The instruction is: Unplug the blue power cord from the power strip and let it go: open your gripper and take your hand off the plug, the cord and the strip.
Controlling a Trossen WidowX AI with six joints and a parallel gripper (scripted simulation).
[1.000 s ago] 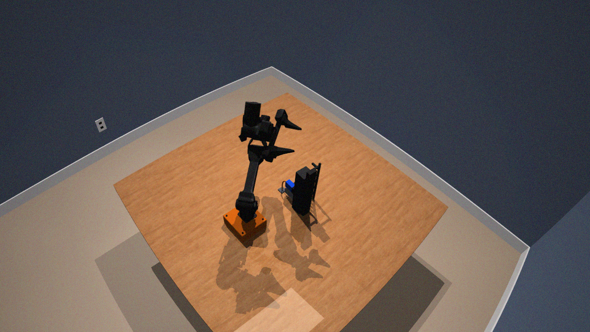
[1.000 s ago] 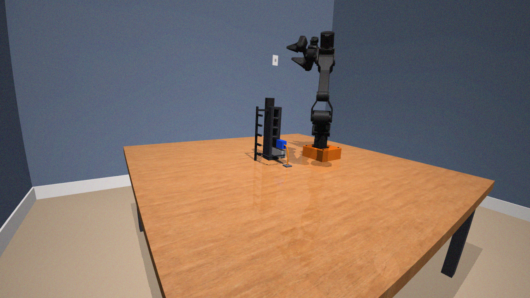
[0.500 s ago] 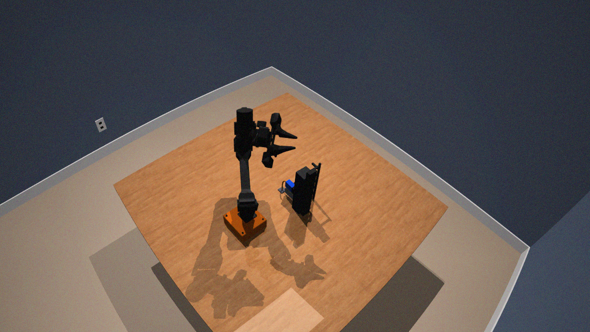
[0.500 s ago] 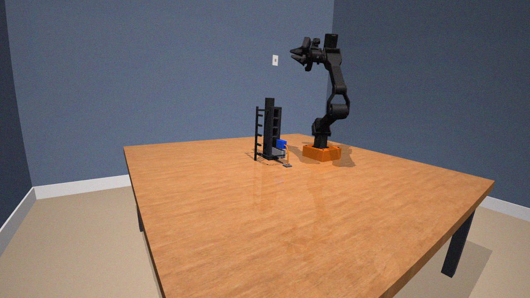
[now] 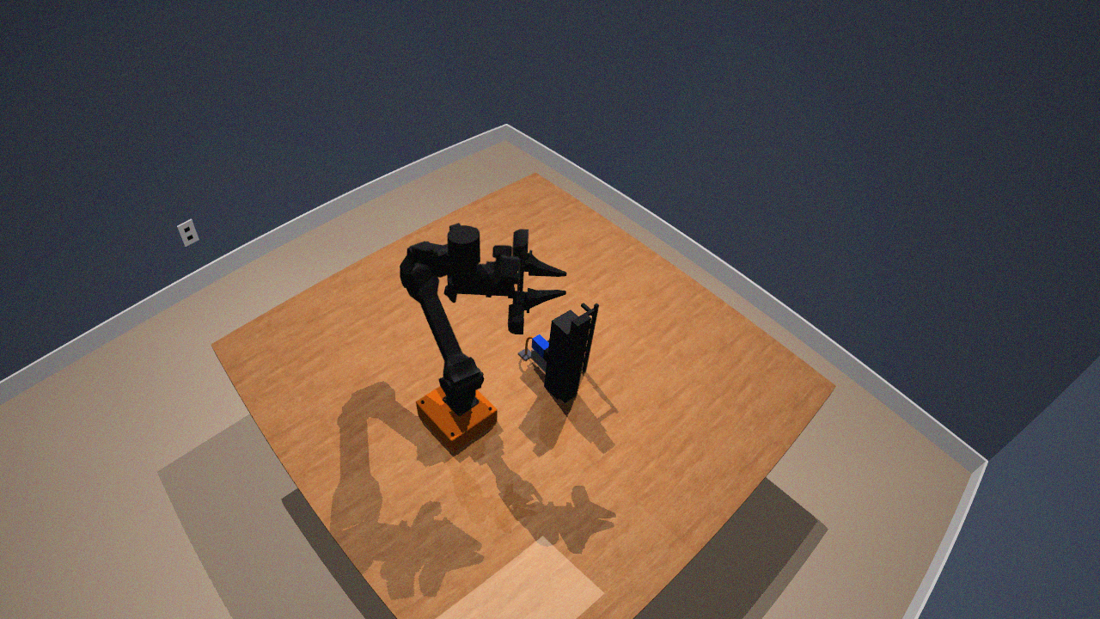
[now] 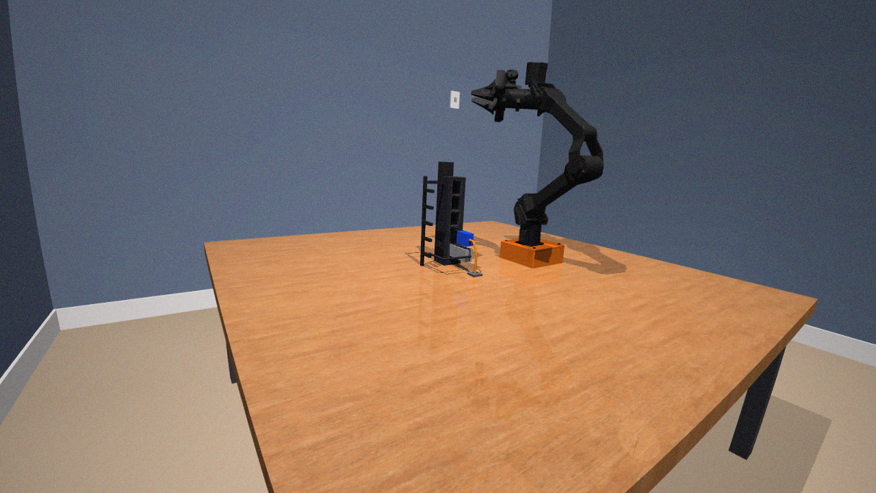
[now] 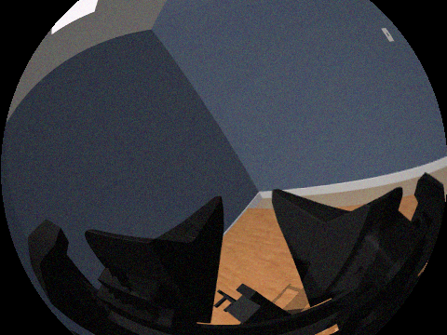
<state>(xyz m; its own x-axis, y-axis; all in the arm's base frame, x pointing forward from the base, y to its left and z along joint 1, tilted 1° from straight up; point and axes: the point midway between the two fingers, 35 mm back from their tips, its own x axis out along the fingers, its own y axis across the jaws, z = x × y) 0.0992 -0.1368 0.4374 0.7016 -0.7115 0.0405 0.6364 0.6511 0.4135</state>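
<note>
My gripper tip is 39 cm above the blue plug, 13 cm to the right of it and 12 cm short of it. From my gripper tip the other things lie so: grey pad: 49 cm below, 20 cm to the left, 12 cm ahead.
</note>
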